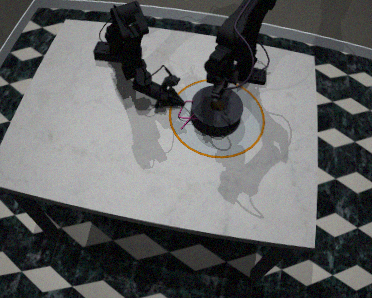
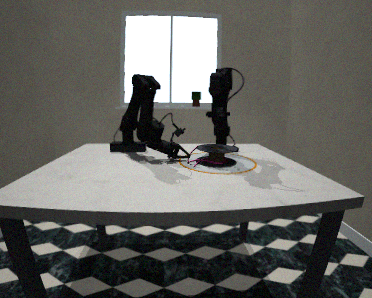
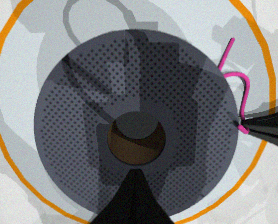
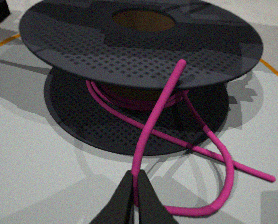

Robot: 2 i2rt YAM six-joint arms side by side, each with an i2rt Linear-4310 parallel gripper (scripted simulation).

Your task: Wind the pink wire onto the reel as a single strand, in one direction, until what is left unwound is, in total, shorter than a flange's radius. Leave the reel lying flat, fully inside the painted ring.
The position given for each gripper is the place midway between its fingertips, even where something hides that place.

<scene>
In view: the left gripper [image 3: 136,177], the right gripper [image 4: 135,178] and a dark reel [image 1: 220,123].
The dark reel is seen too in image 3 [image 3: 79,144] and in image 4 [image 4: 133,55].
</scene>
